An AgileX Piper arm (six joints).
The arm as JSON. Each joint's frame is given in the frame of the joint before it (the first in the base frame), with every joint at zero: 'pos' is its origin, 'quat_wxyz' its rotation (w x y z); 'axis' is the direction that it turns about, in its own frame. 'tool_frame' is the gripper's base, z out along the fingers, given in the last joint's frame.
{
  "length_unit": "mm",
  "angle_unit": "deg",
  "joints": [
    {
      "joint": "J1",
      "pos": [
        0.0,
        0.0,
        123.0
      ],
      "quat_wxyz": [
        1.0,
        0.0,
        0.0,
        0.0
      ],
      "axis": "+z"
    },
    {
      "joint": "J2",
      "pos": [
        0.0,
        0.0,
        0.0
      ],
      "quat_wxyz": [
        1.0,
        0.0,
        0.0,
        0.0
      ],
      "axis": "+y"
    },
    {
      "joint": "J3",
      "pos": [
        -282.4,
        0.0,
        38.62
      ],
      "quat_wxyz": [
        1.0,
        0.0,
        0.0,
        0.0
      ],
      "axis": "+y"
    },
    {
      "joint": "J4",
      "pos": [
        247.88,
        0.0,
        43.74
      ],
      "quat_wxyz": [
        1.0,
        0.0,
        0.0,
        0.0
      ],
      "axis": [
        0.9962,
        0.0,
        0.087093
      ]
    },
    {
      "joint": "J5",
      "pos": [
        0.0,
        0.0,
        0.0
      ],
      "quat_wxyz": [
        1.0,
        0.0,
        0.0,
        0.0
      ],
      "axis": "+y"
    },
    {
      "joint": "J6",
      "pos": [
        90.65,
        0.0,
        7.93
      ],
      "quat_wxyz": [
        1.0,
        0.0,
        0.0,
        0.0
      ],
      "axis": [
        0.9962,
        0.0,
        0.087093
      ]
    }
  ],
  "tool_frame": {
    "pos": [
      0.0,
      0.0,
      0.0
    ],
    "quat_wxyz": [
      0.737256,
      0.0,
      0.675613,
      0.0
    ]
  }
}
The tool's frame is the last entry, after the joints.
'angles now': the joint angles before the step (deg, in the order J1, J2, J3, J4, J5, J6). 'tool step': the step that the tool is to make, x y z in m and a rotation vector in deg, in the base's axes. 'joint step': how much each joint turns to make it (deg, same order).
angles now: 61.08, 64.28, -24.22, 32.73, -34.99, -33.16
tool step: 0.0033, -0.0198, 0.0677, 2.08, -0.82, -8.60
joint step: 0.05, -8.83, -10.98, 33.88, 5.70, -34.95
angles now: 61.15, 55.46, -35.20, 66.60, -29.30, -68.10
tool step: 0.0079, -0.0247, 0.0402, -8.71, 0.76, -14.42
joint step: 0.23, -1.79, -10.02, 30.07, -12.66, -37.68
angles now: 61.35, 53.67, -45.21, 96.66, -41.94, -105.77
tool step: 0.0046, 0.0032, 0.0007, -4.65, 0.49, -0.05
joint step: -0.97, 1.38, -1.52, 3.15, 0.16, -6.76
